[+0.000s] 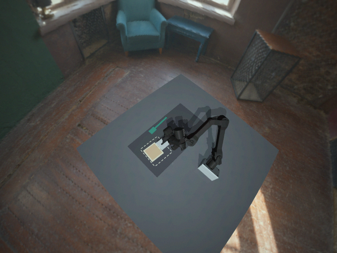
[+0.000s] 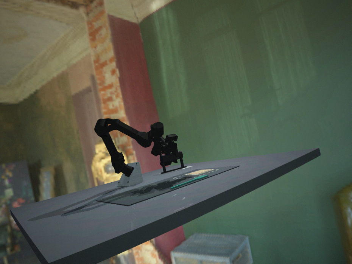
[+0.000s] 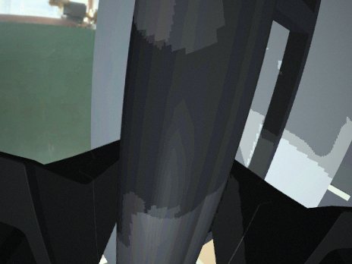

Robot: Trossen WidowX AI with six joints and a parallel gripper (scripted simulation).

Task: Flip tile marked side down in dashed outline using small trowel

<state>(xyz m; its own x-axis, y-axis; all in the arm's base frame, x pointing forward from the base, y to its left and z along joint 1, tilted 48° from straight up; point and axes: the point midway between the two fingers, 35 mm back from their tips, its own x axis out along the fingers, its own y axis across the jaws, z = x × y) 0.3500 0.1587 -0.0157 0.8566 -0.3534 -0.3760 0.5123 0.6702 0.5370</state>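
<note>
Now: gripper tip 120 mm above the dark mat, 70 mm to the left of it and 10 mm short of it. Round my gripper tip: square tile (130 mm to the left, 100 mm below, 30 mm behind).
</note>
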